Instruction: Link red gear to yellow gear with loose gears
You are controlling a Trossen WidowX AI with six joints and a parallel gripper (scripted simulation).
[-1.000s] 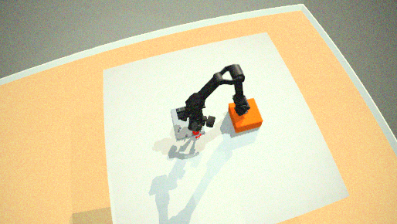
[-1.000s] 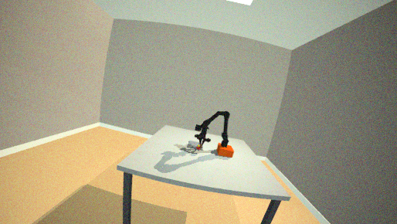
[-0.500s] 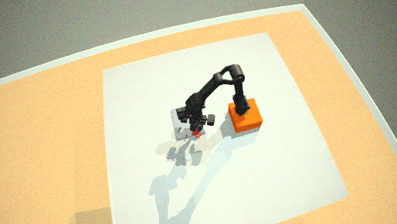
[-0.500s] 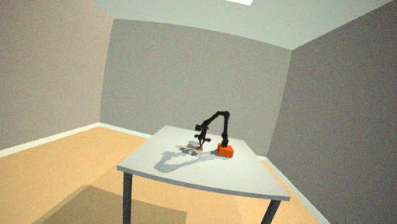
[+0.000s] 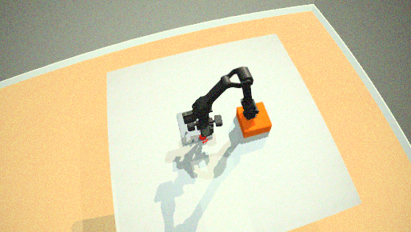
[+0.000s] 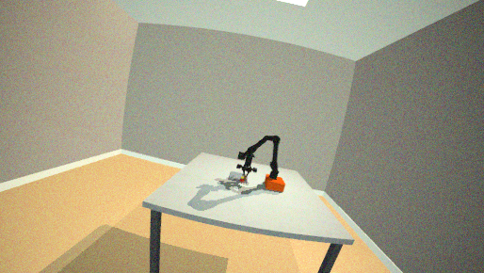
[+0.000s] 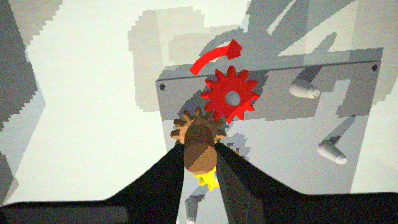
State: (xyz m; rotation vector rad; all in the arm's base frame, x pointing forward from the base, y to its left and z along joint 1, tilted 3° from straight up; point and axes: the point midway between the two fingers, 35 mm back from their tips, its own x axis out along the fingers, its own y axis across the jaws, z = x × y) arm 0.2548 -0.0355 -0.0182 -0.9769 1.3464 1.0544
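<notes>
Now: gripper tip 10 mm above the brown gear. The rest, counted from my gripper tip: yellow gear: 10 mm ahead, 40 mm to the right, 20 mm below; then red gear: 30 mm ahead, 20 mm to the left, 20 mm below; then red arrow: 30 mm ahead, 50 mm to the left, 30 mm below.
</notes>
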